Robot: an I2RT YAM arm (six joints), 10 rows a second.
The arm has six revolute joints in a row. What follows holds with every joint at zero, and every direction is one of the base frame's. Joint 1 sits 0.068 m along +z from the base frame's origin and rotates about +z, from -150 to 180 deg. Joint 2 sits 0.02 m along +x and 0.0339 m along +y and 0.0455 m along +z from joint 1 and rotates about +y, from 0 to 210 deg. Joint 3 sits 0.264 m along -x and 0.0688 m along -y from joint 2 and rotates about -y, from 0 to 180 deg. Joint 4 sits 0.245 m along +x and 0.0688 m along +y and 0.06 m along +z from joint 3 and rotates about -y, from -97 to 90 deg. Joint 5 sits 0.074 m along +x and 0.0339 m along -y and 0.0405 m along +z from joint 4 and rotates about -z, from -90 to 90 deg. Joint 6 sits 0.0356 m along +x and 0.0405 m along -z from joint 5 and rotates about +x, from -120 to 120 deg. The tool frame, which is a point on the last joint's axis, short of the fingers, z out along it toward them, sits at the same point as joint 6; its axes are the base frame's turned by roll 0, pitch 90 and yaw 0 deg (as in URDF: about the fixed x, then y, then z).
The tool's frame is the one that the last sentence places.
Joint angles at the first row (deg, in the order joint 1, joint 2, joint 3, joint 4, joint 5, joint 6):
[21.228, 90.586, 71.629, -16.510, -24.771, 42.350]
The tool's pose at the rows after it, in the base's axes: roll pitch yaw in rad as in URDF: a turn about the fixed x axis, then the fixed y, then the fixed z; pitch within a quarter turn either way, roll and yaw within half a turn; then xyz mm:
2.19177, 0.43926, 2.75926, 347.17, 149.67, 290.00
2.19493, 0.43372, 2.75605, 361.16, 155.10, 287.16
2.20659, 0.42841, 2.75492, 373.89, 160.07, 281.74
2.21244, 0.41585, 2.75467, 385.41, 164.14, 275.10
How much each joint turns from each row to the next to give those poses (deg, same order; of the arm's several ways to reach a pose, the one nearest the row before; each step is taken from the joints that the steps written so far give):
[-0.211, 3.849, 3.388, 0.311, -0.510, 0.623]
[0.021, 3.342, 3.152, -0.040, 0.172, 0.268]
[0.046, 3.185, 2.720, -0.153, 0.453, 0.045]
[-0.054, 2.938, 2.290, 0.041, -0.083, 0.303]

